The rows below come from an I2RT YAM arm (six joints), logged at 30 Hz.
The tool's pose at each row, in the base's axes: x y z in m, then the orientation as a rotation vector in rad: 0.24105 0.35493 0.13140 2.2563 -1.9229 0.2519; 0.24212 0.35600 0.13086 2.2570 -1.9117 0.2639; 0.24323 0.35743 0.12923 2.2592 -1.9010 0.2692; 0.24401 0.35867 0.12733 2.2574 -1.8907 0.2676; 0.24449 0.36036 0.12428 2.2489 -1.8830 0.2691; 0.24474 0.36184 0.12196 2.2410 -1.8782 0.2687; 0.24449 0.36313 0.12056 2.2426 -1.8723 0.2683; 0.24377 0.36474 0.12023 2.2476 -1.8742 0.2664; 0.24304 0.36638 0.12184 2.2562 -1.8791 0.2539; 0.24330 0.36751 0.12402 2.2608 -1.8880 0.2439; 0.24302 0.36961 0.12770 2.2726 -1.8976 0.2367; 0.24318 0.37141 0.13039 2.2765 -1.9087 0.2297; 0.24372 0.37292 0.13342 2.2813 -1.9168 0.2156; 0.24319 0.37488 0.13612 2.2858 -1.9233 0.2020; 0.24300 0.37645 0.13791 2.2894 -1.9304 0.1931; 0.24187 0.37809 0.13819 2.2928 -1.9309 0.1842
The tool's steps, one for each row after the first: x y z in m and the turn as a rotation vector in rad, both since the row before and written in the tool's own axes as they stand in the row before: -0.00099 -0.00123 0.00030 0.0018 0.0101 -0.0058; -0.00159 -0.00135 0.00126 -0.0003 0.0060 -0.0065; -0.00153 -0.00101 0.00155 -0.0060 0.0048 -0.0053; -0.00230 -0.00084 0.00253 -0.0075 0.0085 -0.0012; -0.00197 -0.00058 0.00185 -0.0069 0.0061 0.0001; -0.00164 -0.00003 0.00100 -0.0015 0.0016 -0.0040; -0.00174 0.00042 -0.00013 0.0029 -0.0043 -0.0009; -0.00126 0.00050 -0.00200 0.0011 -0.0124 -0.0013; -0.00047 -0.00037 -0.00240 0.0015 -0.0110 0.0026; -0.00116 0.00005 -0.00409 0.0076 -0.0137 0.0005; -0.00108 -0.00039 -0.00303 0.0035 -0.0102 0.0043; -0.00069 -0.00071 -0.00328 -0.0005 -0.0126 0.0019; -0.00142 0.00026 -0.00306 -0.0011 -0.0115 0.0011; -0.00120 -0.00003 -0.00207 0.0010 -0.0091 0.0021; -0.00172 0.00085 -0.00059 -0.0019 -0.0061 -0.0015
